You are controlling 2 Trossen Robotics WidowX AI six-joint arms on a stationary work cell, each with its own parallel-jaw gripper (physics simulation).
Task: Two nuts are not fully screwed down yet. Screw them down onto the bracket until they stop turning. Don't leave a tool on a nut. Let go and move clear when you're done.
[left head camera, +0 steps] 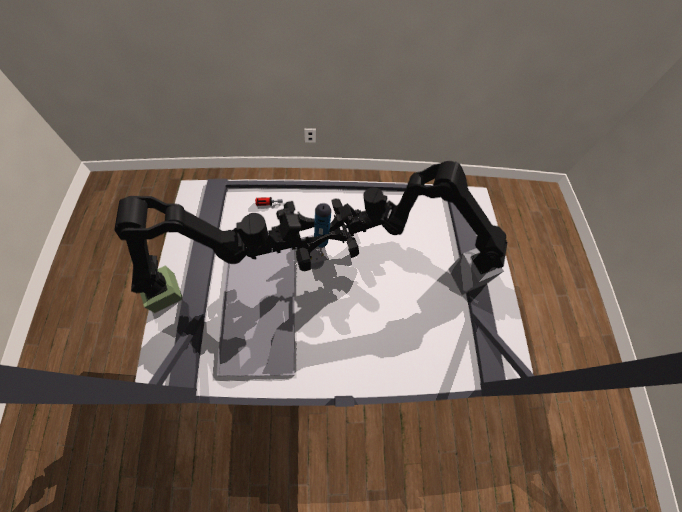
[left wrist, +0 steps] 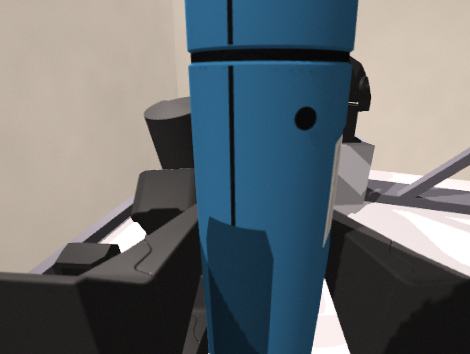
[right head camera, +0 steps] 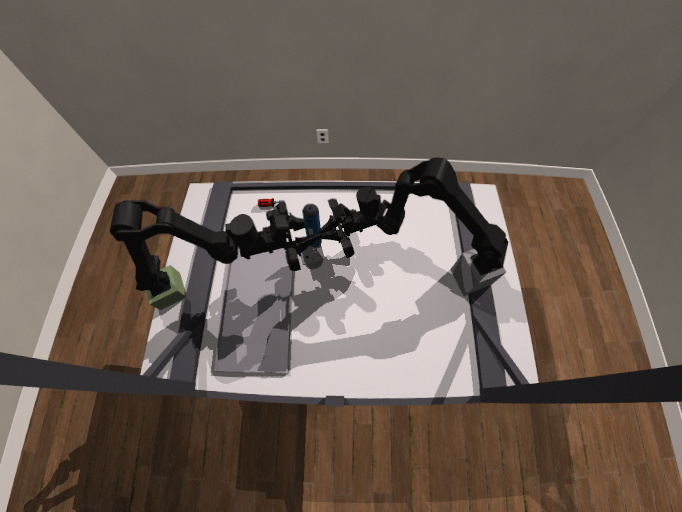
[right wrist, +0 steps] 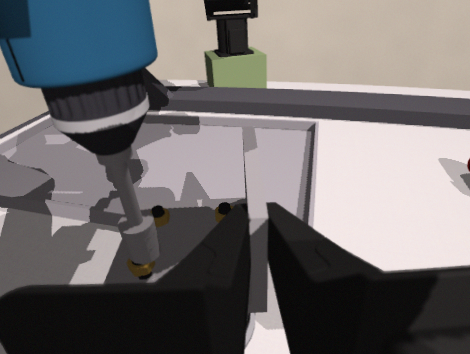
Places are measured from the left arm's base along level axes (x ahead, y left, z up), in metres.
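Pixels of known places: left gripper, fingertip midpoint: (left head camera: 328, 228) (left wrist: 260, 215) (right head camera: 319, 228); right gripper, fingertip midpoint: (right wrist: 256, 214); left arm's base at its link origin: (left head camera: 154, 285) (right head camera: 159, 284) (right wrist: 233, 52); right arm's base at its link origin: (left head camera: 483, 262) (right head camera: 484, 262).
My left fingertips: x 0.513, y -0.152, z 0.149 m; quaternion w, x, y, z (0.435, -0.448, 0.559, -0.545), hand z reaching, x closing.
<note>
For each thing: its top centre in the pictures, then the offset to it from my left fingertips.
- blue power screwdriver at its top centre: (left head camera: 322, 208) (right head camera: 308, 208) dx -0.018, dy +0.005, dz +0.101 m
- brass nut at its top centre: (right wrist: 139, 258) dx -0.019, dy +0.001, dz -0.139 m
- grey tray at its top centre: (right wrist: 132, 149) (left head camera: 258, 304) (right head camera: 255, 302) dx -0.256, dy -0.030, dz -0.199 m
- red-handled tool at its top centre: (left head camera: 268, 198) (right head camera: 270, 200) dx -0.070, dy +0.299, dz -0.185 m
- green block at its top centre: (right wrist: 233, 52) (left head camera: 154, 285) (right head camera: 159, 284) dx -0.513, dy +0.152, dz -0.149 m
A blue power screwdriver (left head camera: 322, 223) (right head camera: 311, 220) (left wrist: 275, 165) (right wrist: 80, 40) stands nearly upright. My left gripper (left wrist: 260, 215) is shut on its body. Its grey socket (right wrist: 141, 242) is at the top of a brass nut (right wrist: 141, 267) in the right wrist view; the nut's lower part shows below it. Two more brass nuts (right wrist: 161, 216) (right wrist: 223, 212) sit farther back on the grey bracket (right wrist: 192, 225) (left head camera: 317, 257) (right head camera: 312, 257). My right gripper (right wrist: 256, 214) is shut on the bracket's upright plate, which shows between the fingers. How far down each nut sits is unclear.
A grey tray (left head camera: 258, 330) (right head camera: 253, 330) lies left of the bracket. A red-handled tool (left head camera: 263, 201) (right head camera: 265, 202) lies at the back left. A green block (left head camera: 163, 297) (right wrist: 237, 70) is under the left arm's base. Both grippers are close together around the driver and bracket.
</note>
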